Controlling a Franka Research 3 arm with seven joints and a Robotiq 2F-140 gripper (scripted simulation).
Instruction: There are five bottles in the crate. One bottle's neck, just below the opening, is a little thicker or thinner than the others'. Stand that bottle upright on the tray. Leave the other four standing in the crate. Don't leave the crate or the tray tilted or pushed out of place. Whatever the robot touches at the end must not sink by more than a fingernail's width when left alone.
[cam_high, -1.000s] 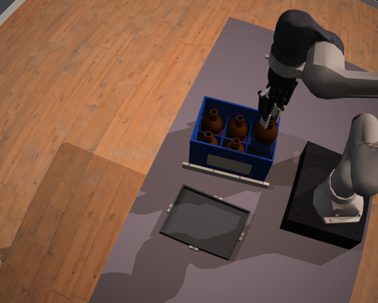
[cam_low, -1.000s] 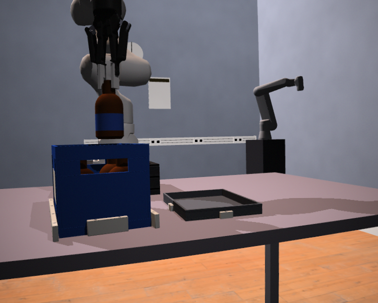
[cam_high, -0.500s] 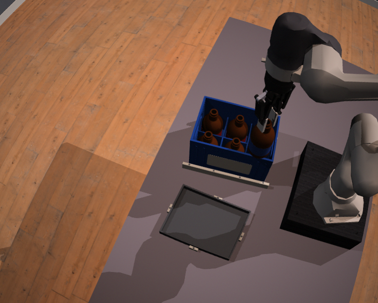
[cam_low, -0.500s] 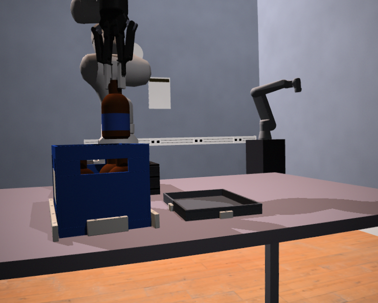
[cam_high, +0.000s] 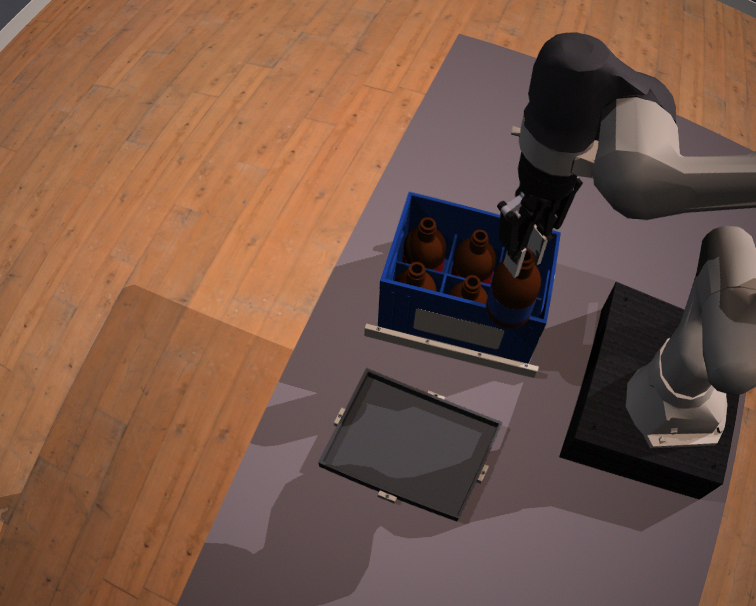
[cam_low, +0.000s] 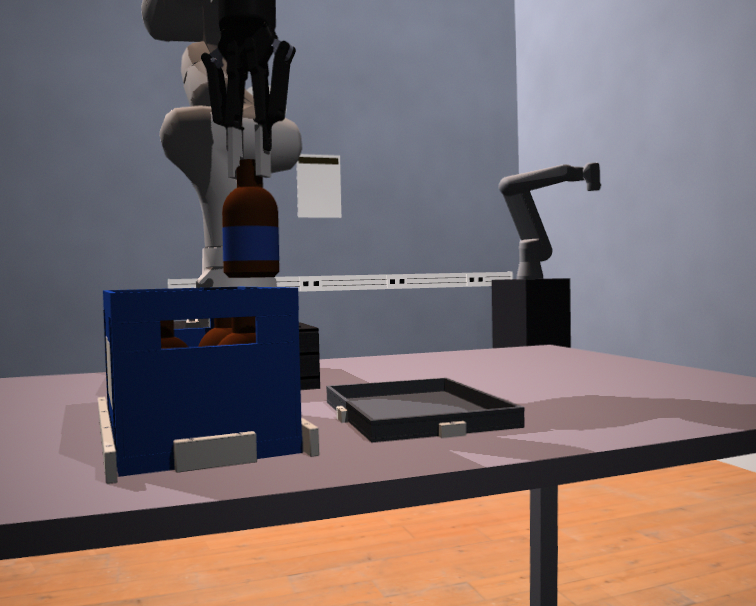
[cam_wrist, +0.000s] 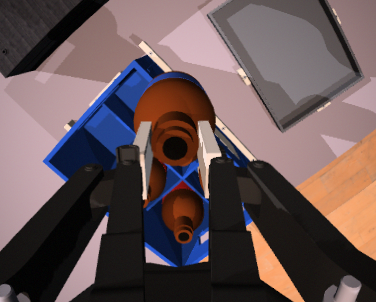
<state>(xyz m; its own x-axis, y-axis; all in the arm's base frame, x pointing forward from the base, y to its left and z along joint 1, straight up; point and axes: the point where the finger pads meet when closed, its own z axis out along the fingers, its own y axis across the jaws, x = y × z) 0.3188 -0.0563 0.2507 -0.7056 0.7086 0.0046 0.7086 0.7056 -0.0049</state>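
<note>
Now: hand 9 cm above the bottle. The rest, counted from my hand: crate: 27 cm below, 9 cm to the right, 6 cm ahead; then dark tray: 34 cm below, 19 cm to the left, 9 cm ahead.
</note>
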